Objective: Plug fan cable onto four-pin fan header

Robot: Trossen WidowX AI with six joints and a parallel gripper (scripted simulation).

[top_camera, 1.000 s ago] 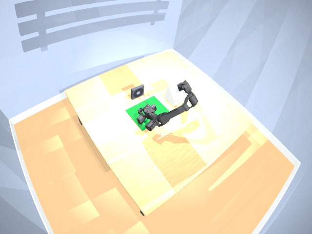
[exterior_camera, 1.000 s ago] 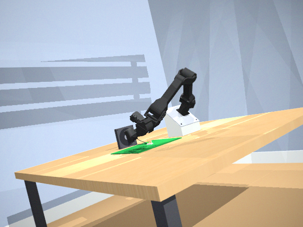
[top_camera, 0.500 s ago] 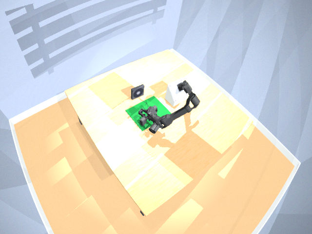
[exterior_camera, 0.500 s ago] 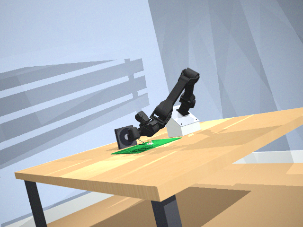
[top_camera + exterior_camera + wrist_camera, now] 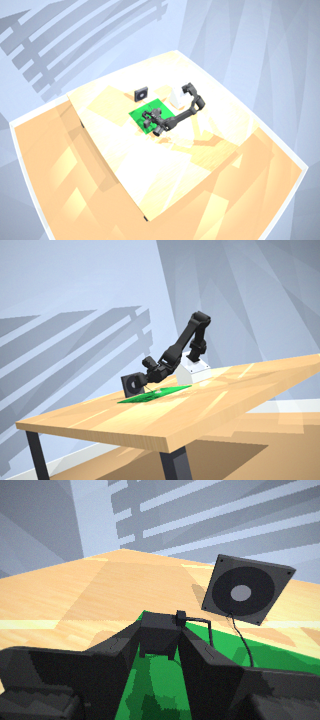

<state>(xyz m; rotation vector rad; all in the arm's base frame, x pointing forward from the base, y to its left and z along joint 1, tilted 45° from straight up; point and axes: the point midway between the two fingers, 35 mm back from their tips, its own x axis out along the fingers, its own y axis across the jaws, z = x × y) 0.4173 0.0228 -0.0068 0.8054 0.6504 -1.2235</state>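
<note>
Right now my gripper tip is 10 cm above the green board, 9 cm past it and 1 cm to the right of it. From my gripper tip the other things lie so: white four-pin header: 11 cm behind, 8 cm below, 1 cm to the left; black fan: 18 cm to the right, 12 cm behind, 2 cm below; dark fan plug: 1 cm below.
</note>
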